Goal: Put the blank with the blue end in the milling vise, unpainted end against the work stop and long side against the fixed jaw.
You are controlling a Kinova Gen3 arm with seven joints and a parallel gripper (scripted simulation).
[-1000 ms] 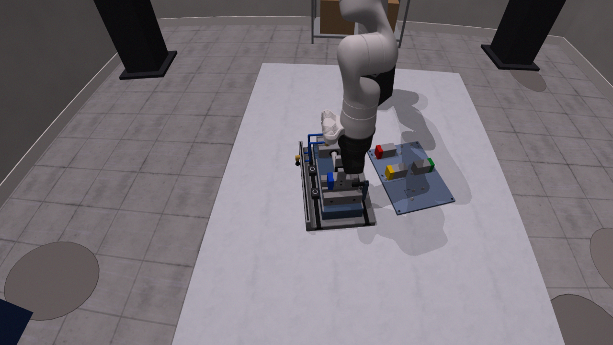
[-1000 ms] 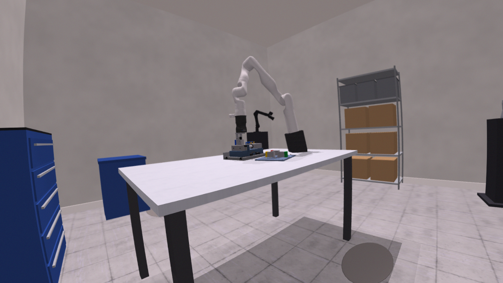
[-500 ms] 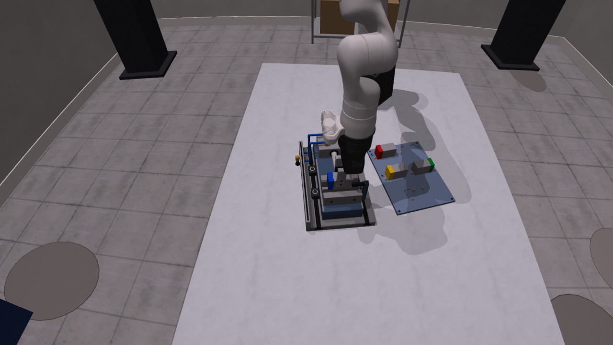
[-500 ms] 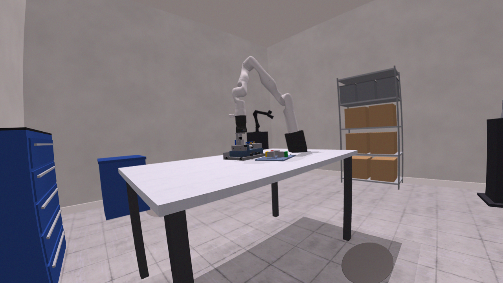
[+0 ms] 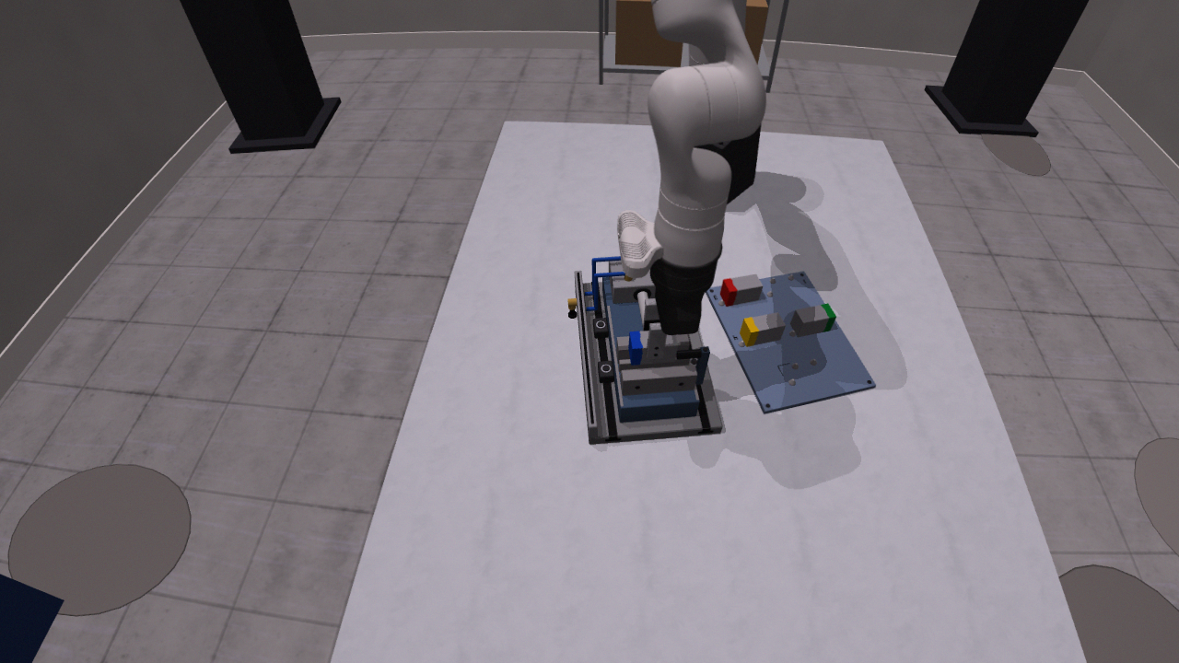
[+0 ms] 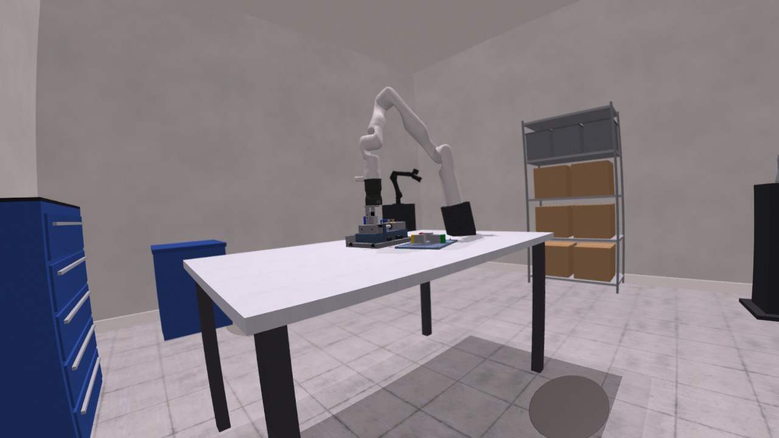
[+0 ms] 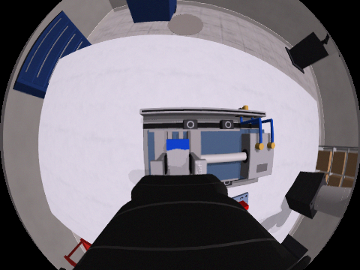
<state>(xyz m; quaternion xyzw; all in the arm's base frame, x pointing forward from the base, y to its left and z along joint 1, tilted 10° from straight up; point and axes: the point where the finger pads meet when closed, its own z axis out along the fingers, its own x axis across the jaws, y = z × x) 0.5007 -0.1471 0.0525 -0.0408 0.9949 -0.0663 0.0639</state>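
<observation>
My hand is 20 mm above the blue-ended blank. From my hand the other things lie so: vise base rail 100 mm below, 90 mm to the right, 70 mm behind; work stop rod 50 mm to the left, 50 mm below, 10 mm behind; fixed jaw 60 mm below, 30 mm ahead, 10 mm to the left.
</observation>
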